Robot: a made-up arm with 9 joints. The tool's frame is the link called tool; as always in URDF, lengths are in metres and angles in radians. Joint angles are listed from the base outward.
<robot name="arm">
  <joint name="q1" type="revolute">
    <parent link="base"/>
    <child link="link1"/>
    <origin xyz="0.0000 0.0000 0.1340"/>
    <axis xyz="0 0 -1"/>
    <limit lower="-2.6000" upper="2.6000"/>
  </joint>
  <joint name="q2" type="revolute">
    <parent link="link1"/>
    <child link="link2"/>
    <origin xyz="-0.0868 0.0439 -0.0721"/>
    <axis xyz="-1 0 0"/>
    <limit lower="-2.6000" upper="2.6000"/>
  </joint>
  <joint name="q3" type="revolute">
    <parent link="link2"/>
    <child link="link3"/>
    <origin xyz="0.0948 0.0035 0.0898"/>
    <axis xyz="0 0 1"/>
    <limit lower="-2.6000" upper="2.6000"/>
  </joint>
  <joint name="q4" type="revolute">
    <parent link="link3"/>
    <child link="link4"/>
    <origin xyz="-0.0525 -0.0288 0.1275"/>
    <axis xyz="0 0 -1"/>
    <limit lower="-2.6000" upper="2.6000"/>
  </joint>
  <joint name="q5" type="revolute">
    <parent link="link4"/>
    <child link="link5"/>
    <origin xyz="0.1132 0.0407 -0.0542"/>
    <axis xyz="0 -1 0"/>
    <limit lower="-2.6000" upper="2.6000"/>
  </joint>
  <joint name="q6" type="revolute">
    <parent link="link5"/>
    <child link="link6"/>
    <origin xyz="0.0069 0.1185 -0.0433"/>
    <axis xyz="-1 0 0"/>
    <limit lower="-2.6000" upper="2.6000"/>
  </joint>
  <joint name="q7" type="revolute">
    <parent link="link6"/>
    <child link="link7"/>
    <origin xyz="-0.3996 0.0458 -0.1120"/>
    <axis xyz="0 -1 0"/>
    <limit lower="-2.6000" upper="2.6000"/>
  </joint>
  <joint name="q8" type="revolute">
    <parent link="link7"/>
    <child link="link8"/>
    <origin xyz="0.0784 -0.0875 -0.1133"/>
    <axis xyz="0 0 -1"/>
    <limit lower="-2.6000" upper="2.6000"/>
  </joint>
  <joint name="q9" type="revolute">
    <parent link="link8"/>
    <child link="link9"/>
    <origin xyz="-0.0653 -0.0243 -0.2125"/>
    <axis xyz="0 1 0"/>
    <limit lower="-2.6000" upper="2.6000"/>
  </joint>
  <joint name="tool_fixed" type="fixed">
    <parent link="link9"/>
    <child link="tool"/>
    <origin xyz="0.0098 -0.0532 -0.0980"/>
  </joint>
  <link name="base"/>
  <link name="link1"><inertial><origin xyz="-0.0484 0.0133 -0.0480"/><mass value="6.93"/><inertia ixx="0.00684" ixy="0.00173" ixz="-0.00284" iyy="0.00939" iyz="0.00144" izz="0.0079"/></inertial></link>
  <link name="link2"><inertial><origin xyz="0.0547 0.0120 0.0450"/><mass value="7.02"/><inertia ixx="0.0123" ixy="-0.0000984" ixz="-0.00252" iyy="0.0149" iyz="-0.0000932" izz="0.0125"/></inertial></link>
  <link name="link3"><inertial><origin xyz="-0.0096 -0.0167 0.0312"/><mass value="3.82"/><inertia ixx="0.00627" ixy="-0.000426" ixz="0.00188" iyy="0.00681" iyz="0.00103" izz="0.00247"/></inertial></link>
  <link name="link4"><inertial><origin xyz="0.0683 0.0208 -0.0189"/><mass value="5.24"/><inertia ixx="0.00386" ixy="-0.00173" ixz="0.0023" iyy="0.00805" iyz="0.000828" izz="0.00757"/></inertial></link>
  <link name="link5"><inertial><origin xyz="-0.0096 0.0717 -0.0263"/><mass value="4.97"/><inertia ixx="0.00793" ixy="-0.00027" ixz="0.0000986" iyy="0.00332" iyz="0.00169" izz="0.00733"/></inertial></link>
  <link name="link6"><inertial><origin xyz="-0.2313 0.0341 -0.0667"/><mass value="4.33"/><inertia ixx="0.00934" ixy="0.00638" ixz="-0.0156" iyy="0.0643" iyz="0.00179" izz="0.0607"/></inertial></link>
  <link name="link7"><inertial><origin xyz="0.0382 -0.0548 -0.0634"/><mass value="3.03"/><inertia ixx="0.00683" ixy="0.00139" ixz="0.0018" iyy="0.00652" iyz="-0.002" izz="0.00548"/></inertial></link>
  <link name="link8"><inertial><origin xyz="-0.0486 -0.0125 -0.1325"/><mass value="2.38"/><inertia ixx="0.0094" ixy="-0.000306" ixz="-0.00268" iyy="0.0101" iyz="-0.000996" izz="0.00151"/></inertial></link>
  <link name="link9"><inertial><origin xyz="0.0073 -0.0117 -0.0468"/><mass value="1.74"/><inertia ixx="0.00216" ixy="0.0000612" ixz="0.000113" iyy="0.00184" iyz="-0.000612" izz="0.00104"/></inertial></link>
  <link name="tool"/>
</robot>
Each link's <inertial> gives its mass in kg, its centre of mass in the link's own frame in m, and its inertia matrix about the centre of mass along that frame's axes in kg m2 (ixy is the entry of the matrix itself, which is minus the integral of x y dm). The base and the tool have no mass. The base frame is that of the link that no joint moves.
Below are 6 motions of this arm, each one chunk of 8 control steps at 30 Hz.
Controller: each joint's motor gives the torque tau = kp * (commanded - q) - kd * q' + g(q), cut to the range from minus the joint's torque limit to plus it. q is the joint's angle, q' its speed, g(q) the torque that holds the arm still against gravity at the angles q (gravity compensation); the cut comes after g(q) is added. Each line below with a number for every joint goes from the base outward.
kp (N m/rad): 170 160 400 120 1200 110 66 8.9 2.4
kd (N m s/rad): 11 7.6 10 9.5 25 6.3 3 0.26 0.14
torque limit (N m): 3.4 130 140 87 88 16 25 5.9 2
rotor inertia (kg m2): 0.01 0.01 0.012 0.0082 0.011 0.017 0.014 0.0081 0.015
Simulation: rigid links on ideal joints. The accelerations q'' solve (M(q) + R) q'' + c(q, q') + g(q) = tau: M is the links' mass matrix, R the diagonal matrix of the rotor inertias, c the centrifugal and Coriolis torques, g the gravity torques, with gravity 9.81 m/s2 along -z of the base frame. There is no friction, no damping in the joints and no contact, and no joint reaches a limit. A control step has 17 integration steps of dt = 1/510 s. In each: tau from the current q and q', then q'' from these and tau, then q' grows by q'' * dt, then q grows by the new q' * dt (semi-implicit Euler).
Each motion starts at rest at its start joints. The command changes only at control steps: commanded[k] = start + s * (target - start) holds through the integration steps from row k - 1 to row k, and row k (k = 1, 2, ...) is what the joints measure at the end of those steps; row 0 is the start. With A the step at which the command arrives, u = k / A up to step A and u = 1 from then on. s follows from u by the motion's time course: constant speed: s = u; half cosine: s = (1 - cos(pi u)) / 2; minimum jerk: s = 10 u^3 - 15 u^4 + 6 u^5; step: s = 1 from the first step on.
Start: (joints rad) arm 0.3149 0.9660 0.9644 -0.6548 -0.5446 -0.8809 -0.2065 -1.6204 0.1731
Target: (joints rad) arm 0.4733 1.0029 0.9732 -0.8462 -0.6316 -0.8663 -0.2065 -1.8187 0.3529
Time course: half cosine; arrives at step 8
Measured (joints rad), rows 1 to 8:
1: 0.3152 0.9648 0.9633 -0.6557 -0.5467 -0.8797 -0.2058 -1.6241 0.1738
2: 0.3168 0.9611 0.9603 -0.6593 -0.5535 -0.8768 -0.2032 -1.6392 0.1782
3: 0.3200 0.9560 0.9568 -0.6668 -0.5652 -0.8741 -0.1971 -1.6721 0.1900
4: 0.3245 0.9516 0.9537 -0.6793 -0.5800 -0.8734 -0.1876 -1.7240 0.2106
5: 0.3307 0.9499 0.9518 -0.6971 -0.5959 -0.8748 -0.1765 -1.7876 0.2391
6: 0.3396 0.9520 0.9516 -0.7188 -0.6104 -0.8774 -0.1665 -1.8490 0.2728
7: 0.3521 0.9582 0.9537 -0.7425 -0.6214 -0.8800 -0.1605 -1.8936 0.3081
8: 0.3694 0.9679 0.9579 -0.7656 -0.6272 -0.8815 -0.1613 -1.9101 0.3409

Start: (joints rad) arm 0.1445 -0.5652 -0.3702 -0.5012 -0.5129 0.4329 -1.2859 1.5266 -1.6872
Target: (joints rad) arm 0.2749 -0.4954 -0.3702 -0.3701 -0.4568 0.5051 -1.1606 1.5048 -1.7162
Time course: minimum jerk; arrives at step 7
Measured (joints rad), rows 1 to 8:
1: 0.1444 -0.5650 -0.3699 -0.5005 -0.5124 0.4341 -1.2861 1.5253 -1.6870
2: 0.1444 -0.5636 -0.3682 -0.4966 -0.5094 0.4410 -1.2870 1.5163 -1.6855
3: 0.1348 -0.5583 -0.3674 -0.4839 -0.4994 0.4523 -1.2833 1.4974 -1.6815
4: 0.1158 -0.5473 -0.3677 -0.4625 -0.4853 0.4672 -1.2665 1.4754 -1.6759
5: 0.0946 -0.5319 -0.3680 -0.4380 -0.4717 0.4836 -1.2373 1.4619 -1.6718
6: 0.0803 -0.5157 -0.3673 -0.4181 -0.4623 0.4978 -1.2036 1.4647 -1.6724
7: 0.0785 -0.5030 -0.3650 -0.4079 -0.4579 0.5073 -1.1742 1.4824 -1.6788
8: 0.0867 -0.4957 -0.3619 -0.4054 -0.4559 0.5126 -1.1541 1.5055 -1.6894

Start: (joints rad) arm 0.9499 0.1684 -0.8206 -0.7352 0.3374 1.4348 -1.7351 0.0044 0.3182
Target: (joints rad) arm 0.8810 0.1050 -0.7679 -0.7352 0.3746 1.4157 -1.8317 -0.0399 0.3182
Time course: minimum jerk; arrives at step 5
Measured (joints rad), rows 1 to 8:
1: 0.9499 0.1675 -0.8189 -0.7347 0.3384 1.4353 -1.7380 0.0003 0.3177
2: 0.9496 0.1621 -0.8104 -0.7326 0.3440 1.4371 -1.7538 -0.0199 0.3157
3: 0.9489 0.1487 -0.7943 -0.7305 0.3553 1.4366 -1.7853 -0.0503 0.3138
4: 0.9426 0.1299 -0.7804 -0.7277 0.3680 1.4306 -1.8171 -0.0655 0.3162
5: 0.9275 0.1126 -0.7762 -0.7224 0.3766 1.4210 -1.8353 -0.0477 0.3239
6: 0.9126 0.1013 -0.7751 -0.7175 0.3803 1.4135 -1.8420 -0.0089 0.3339
7: 0.9029 0.0967 -0.7739 -0.7157 0.3804 1.4108 -1.8422 0.0237 0.3441
8: 0.8970 0.0973 -0.7727 -0.7164 0.3789 1.4115 -1.8406 0.0323 0.3527

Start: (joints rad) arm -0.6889 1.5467 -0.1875 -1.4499 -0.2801 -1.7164 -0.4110 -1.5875 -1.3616
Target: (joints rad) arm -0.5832 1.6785 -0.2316 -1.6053 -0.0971 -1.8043 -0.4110 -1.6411 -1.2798
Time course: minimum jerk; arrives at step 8
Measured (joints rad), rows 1 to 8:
1: -0.6884 1.5474 -0.1881 -1.4507 -0.2777 -1.7177 -0.4113 -1.5872 -1.3611
2: -0.6850 1.5517 -0.1914 -1.4552 -0.2641 -1.7244 -0.4130 -1.5870 -1.3577
3: -0.6772 1.5625 -0.1987 -1.4662 -0.2350 -1.7361 -0.4150 -1.5924 -1.3488
4: -0.6651 1.5809 -0.2090 -1.4840 -0.1945 -1.7488 -0.4150 -1.6067 -1.3339
5: -0.6514 1.6050 -0.2203 -1.5062 -0.1518 -1.7585 -0.4109 -1.6263 -1.3157
6: -0.6394 1.6308 -0.2299 -1.5288 -0.1175 -1.7638 -0.4036 -1.6432 -1.2990
7: -0.6324 1.6538 -0.2360 -1.5478 -0.0985 -1.7664 -0.3955 -1.6511 -1.2883
8: -0.6308 1.6708 -0.2382 -1.5612 -0.0942 -1.7696 -0.3902 -1.6490 -1.2849

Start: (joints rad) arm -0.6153 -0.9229 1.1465 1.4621 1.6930 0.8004 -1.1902 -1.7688 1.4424
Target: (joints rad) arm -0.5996 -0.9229 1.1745 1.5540 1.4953 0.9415 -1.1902 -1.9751 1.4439
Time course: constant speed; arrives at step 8
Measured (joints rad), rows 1 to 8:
1: -0.6066 -0.9213 1.1527 1.4657 1.6784 0.7925 -1.1874 -1.7890 1.4384
2: -0.5924 -0.9204 1.1601 1.4658 1.6553 0.7926 -1.1816 -1.8435 1.4295
3: -0.5770 -0.9204 1.1669 1.4642 1.6296 0.8012 -1.1747 -1.9108 1.4198
4: -0.5634 -0.9204 1.1725 1.4642 1.6044 0.8138 -1.1686 -1.9694 1.4126
5: -0.5520 -0.9200 1.1771 1.4674 1.5798 0.8277 -1.1644 -2.0116 1.4092
6: -0.5424 -0.9192 1.1806 1.4741 1.5554 0.8427 -1.1625 -2.0395 1.4089
7: -0.5343 -0.9181 1.1830 1.4841 1.5307 0.8596 -1.1628 -2.0584 1.4108
8: -0.5277 -0.9169 1.1845 1.4972 1.5057 0.8787 -1.1645 -2.0724 1.4134

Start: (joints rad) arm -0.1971 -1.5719 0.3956 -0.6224 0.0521 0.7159 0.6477 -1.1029 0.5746
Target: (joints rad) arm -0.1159 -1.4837 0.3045 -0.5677 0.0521 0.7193 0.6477 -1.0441 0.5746
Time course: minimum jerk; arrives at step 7
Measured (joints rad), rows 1 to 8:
1: -0.1968 -1.5717 0.3947 -0.6229 0.0520 0.7160 0.6476 -1.1028 0.5741
2: -0.1944 -1.5704 0.3896 -0.6250 0.0517 0.7163 0.6473 -1.1018 0.5711
3: -0.1872 -1.5652 0.3774 -0.6279 0.0514 0.7169 0.6469 -1.0978 0.5627
4: -0.1741 -1.5537 0.3584 -0.6281 0.0513 0.7174 0.6469 -1.0889 0.5485
5: -0.1562 -1.5353 0.3363 -0.6221 0.0517 0.7175 0.6474 -1.0755 0.5318
6: -0.1379 -1.5124 0.3163 -0.6089 0.0523 0.7173 0.6482 -1.0602 0.5193
7: -0.1234 -1.4900 0.3024 -0.5905 0.0529 0.7171 0.6491 -1.0467 0.5175
8: -0.1150 -1.4729 0.2944 -0.5722 0.0530 0.7174 0.6495 -1.0374 0.5292

